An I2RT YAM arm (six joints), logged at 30 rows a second.
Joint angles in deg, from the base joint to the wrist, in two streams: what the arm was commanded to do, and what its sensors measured. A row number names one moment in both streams.
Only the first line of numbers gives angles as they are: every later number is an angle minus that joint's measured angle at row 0.
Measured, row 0:
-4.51, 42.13, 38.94, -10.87, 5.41, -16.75
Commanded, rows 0 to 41:
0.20, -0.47, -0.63, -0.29, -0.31, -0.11
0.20, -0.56, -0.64, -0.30, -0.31, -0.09
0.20, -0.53, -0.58, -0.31, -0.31, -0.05
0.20, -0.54, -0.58, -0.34, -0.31, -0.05
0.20, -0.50, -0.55, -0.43, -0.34, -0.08
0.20, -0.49, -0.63, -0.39, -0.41, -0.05
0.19, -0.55, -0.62, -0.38, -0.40, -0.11
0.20, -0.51, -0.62, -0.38, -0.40, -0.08
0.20, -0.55, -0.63, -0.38, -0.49, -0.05
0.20, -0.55, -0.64, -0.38, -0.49, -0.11
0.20, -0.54, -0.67, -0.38, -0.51, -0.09
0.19, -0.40, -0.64, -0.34, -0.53, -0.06
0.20, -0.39, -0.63, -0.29, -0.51, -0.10
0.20, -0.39, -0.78, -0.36, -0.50, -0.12
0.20, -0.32, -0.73, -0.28, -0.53, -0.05
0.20, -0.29, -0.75, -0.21, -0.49, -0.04
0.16, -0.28, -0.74, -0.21, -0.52, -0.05
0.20, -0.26, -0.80, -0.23, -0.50, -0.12
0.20, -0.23, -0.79, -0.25, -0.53, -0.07
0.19, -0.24, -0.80, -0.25, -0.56, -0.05
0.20, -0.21, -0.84, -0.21, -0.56, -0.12
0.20, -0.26, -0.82, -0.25, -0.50, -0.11
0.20, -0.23, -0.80, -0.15, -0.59, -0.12
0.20, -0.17, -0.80, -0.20, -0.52, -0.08
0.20, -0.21, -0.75, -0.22, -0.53, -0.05
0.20, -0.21, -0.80, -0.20, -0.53, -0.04
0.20, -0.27, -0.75, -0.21, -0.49, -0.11
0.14, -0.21, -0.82, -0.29, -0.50, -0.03
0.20, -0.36, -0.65, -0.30, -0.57, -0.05
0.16, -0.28, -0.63, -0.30, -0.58, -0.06
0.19, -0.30, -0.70, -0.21, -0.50, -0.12
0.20, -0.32, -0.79, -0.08, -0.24, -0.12
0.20, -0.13, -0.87, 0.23, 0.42, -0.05
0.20, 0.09, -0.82, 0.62, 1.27, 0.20
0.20, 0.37, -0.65, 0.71, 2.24, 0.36
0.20, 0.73, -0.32, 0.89, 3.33, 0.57
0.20, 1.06, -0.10, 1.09, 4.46, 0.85
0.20, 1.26, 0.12, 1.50, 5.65, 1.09
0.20, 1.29, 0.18, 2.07, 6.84, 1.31
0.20, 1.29, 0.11, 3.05, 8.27, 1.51
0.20, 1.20, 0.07, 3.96, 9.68, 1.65
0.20, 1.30, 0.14, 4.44, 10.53, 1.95
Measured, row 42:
0.00, 1.46, -0.24, 1.13, 5.86, 0.65
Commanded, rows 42 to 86:
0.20, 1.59, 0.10, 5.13, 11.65, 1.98
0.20, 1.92, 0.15, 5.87, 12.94, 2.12
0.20, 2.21, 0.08, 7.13, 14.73, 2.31
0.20, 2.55, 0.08, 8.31, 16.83, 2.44
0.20, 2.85, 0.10, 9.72, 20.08, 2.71
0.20, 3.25, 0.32, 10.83, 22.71, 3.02
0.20, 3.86, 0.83, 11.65, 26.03, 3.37
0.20, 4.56, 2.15, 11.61, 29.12, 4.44
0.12, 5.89, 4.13, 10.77, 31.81, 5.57
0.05, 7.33, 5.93, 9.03, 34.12, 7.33
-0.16, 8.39, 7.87, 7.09, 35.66, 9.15
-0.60, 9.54, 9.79, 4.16, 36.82, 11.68
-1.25, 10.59, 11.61, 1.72, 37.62, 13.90
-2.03, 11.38, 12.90, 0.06, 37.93, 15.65
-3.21, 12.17, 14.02, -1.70, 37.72, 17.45
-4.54, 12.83, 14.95, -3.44, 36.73, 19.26
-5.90, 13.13, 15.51, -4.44, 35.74, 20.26
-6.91, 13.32, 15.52, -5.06, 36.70, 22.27
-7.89, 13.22, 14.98, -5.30, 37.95, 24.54
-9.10, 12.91, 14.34, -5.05, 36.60, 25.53
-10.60, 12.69, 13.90, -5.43, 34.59, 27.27
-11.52, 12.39, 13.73, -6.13, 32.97, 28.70
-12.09, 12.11, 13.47, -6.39, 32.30, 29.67
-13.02, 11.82, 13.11, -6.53, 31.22, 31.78
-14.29, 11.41, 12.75, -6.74, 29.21, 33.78
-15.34, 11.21, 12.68, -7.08, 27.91, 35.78
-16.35, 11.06, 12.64, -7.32, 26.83, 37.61
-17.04, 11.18, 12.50, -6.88, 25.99, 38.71
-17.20, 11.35, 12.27, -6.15, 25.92, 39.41
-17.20, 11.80, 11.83, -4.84, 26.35, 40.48
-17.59, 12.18, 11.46, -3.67, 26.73, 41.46
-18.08, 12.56, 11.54, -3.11, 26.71, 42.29
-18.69, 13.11, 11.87, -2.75, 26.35, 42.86
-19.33, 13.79, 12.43, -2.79, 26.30, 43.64
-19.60, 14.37, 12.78, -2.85, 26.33, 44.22
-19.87, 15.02, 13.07, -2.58, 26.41, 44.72
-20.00, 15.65, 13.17, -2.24, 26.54, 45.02
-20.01, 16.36, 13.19, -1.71, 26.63, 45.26
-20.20, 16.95, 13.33, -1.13, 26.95, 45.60
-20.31, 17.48, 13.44, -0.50, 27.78, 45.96
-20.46, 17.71, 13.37, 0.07, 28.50, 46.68
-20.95, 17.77, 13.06, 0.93, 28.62, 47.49
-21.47, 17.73, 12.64, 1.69, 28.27, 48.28
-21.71, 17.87, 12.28, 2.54, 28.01, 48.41
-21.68, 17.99, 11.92, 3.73, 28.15, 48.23
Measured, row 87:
-21.01, 18.01, 12.39, -0.57, 27.45, 46.01
